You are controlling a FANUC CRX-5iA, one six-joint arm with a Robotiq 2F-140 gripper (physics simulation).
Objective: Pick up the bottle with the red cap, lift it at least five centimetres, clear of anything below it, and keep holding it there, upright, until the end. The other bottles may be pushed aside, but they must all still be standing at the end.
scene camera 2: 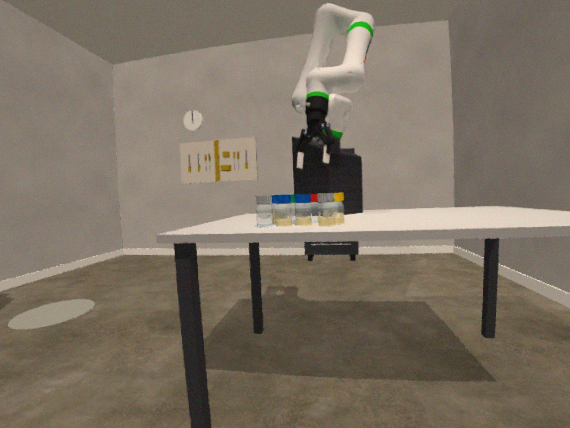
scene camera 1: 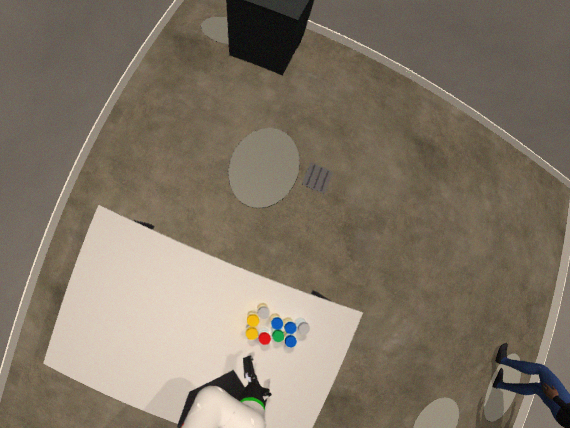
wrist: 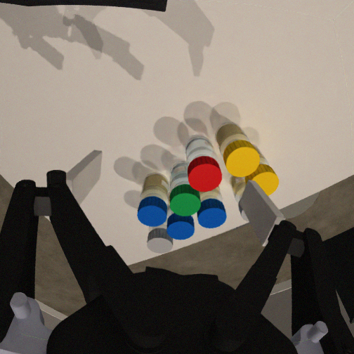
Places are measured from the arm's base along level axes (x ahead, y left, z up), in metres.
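Where they show: gripper, fingertip midpoint: [scene camera 2: 312, 165] [scene camera 1: 259, 367].
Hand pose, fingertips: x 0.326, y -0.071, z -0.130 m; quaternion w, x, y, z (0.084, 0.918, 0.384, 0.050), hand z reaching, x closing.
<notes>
Each offset is from my fingertips to the top centre of the thing. Level surfaces: height alone.
The red-capped bottle {dz -0.113, dx +0.092, dy -0.001 m} [scene camera 1: 264, 338] [scene camera 2: 314, 198] [wrist: 205, 174] stands upright on the table at the cluster's edge nearest the arm. It is close between a yellow-capped bottle {dz -0.113, dx +0.097, dy +0.062 m} [scene camera 1: 251, 333] [wrist: 241, 158] and the green-capped bottle {dz -0.113, dx +0.123, dy -0.058 m} [scene camera 1: 278, 336] [wrist: 185, 200]; whether they touch is unclear. In scene camera 2 its body is mostly hidden behind other bottles. My gripper [scene camera 1: 255, 377] [scene camera 2: 313, 157] [wrist: 174, 178] is open and empty, well above the bottle tops and off the cluster on the arm's side. In the wrist view the right finger covers part of a grey-capped bottle.
Another yellow cap {dz -0.113, dx +0.159, dy +0.077 m} [scene camera 1: 253, 320] [wrist: 262, 180], several blue caps {dz -0.113, dx +0.114, dy -0.124 m} [scene camera 1: 290, 341] {dz -0.113, dx +0.176, dy -0.100 m} [scene camera 2: 281, 199] [wrist: 152, 211] and grey caps {dz -0.113, dx +0.193, dy -0.162 m} [scene camera 1: 303, 328] [scene camera 2: 264, 200] [wrist: 160, 240] top bottles standing in the cluster. The white table {dz -0.218 m} [scene camera 1: 150, 300] [scene camera 2: 425, 220] [wrist: 75, 115] has an edge beyond them.
</notes>
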